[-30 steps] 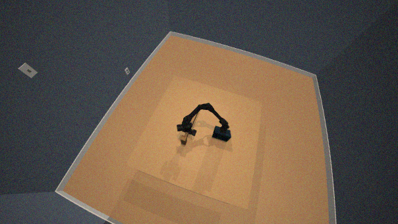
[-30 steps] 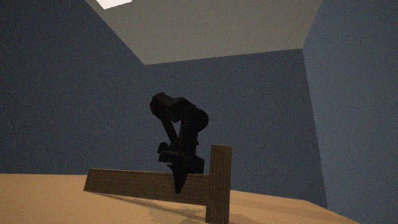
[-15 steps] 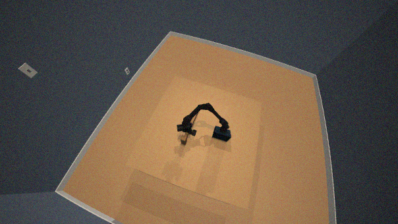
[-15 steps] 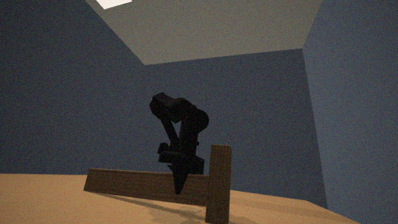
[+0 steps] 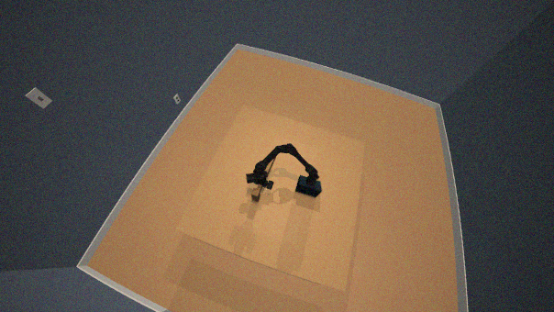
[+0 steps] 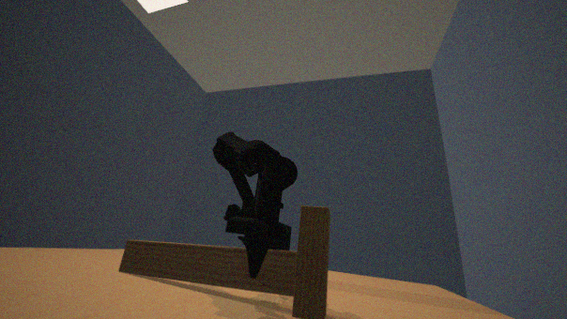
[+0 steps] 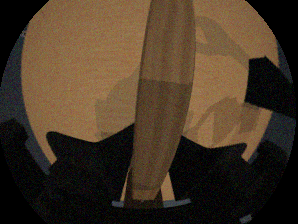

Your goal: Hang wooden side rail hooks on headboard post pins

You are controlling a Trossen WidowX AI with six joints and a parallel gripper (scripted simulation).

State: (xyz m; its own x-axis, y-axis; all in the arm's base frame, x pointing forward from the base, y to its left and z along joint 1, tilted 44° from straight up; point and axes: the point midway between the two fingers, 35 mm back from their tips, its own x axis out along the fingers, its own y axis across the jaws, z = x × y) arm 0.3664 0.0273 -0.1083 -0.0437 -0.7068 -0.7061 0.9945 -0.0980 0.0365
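Right now my gripper tip is 100 mm to the right of the headboard post, 50 mm below it and 10 mm short of it.
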